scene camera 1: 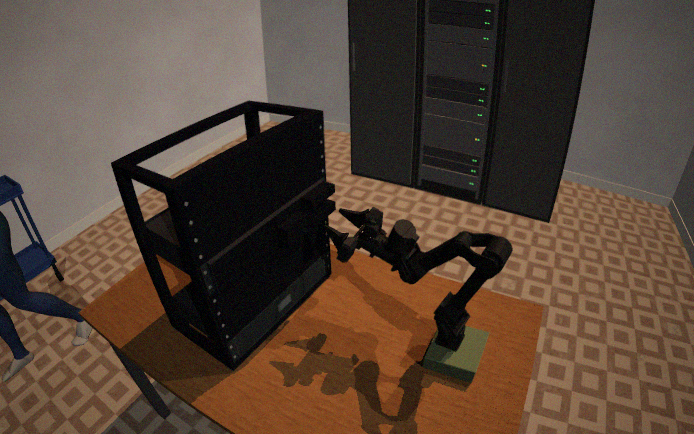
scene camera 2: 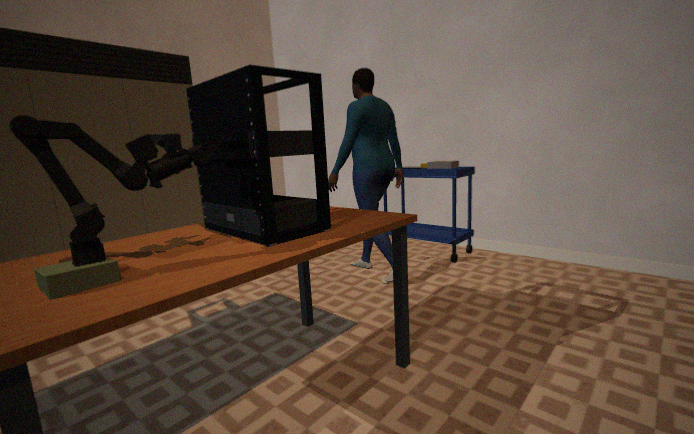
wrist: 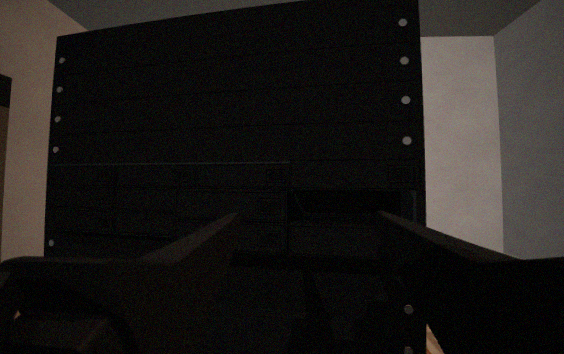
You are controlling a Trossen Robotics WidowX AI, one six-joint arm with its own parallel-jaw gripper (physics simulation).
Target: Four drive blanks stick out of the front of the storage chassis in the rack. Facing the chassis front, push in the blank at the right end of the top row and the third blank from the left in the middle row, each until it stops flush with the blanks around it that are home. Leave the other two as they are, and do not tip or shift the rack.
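Pixels of known places: gripper, fingertip midpoint: (scene camera 1: pixel 331 217) (scene camera 2: pixel 210 147) (wrist: pixel 306 219); arm's base, link origin: (scene camera 1: pixel 450 339) (scene camera 2: pixel 88 262).
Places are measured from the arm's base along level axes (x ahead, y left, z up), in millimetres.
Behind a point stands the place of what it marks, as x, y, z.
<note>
The black rack (scene camera 1: pixel 181 133) @[736, 196, 534] (scene camera 2: pixel 319 153) @[743, -99, 249] (wrist: pixel 412 120) @[483, -93, 381] stands upright on the table. The dark storage chassis (scene camera 1: pixel 255 276) @[474, 234, 196] (wrist: pixel 150 200) @[460, 205, 290] fills its middle front. At the chassis's right end, a top-row blank (scene camera 1: pixel 326 189) @[434, -37, 333] (wrist: pixel 340 175) @[430, -9, 319] sticks out, with another protruding blank (scene camera 1: pixel 326 206) @[438, -38, 277] (wrist: pixel 335 232) @[430, -5, 271] below it. The other blanks are too dark to tell apart. My gripper (scene camera 1: pixel 333 218) @[379, 18, 290] (wrist: pixel 306 219) @[379, 18, 290] is open and empty, its fingers spread before the chassis's right part, near the lower protruding blank. I cannot tell whether they touch. In scene camera 2 the fingertips are lost against the dark front.
The arm stands on a green base (scene camera 1: pixel 473 353) @[-78, 18, 0] (scene camera 2: pixel 76 278) @[-38, -70, -18] on the wooden table (scene camera 1: pixel 501 317) @[-107, -210, -54] (scene camera 2: pixel 368 218) @[1025, -65, -54]. A person (scene camera 1: pixel 10 276) (scene camera 2: pixel 373 133) is behind the rack, near a blue cart (scene camera 1: pixel 33 262) (scene camera 2: pixel 440 172). Tall dark cabinets (scene camera 1: pixel 378 102) stand beyond the table.
</note>
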